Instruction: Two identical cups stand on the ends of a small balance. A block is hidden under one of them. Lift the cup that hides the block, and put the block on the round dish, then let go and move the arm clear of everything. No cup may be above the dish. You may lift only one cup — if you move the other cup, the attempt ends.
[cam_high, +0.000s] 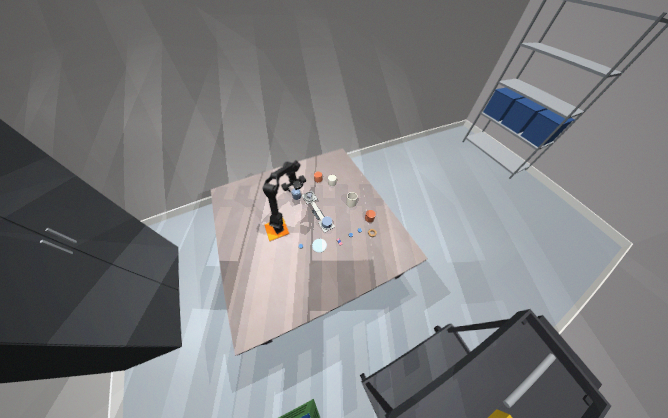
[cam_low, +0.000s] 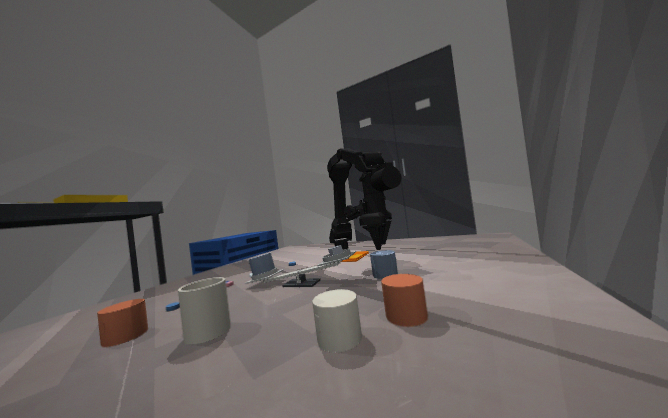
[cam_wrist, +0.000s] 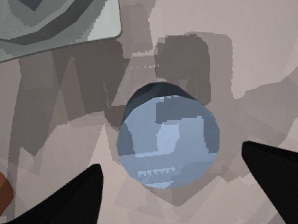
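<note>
The grey block is 6 cm ahead of my gripper tip, 12 cm to the right of it and 1 cm above it. The rest, counted from my gripper tip: blue-grey cup (3 cm ahead, 40 cm to the right, 2 cm below); then orange ring (26 cm ahead, 62 cm to the right, 7 cm below); then round dish (10 cm behind, 47 cm to the right, 8 cm below).
</note>
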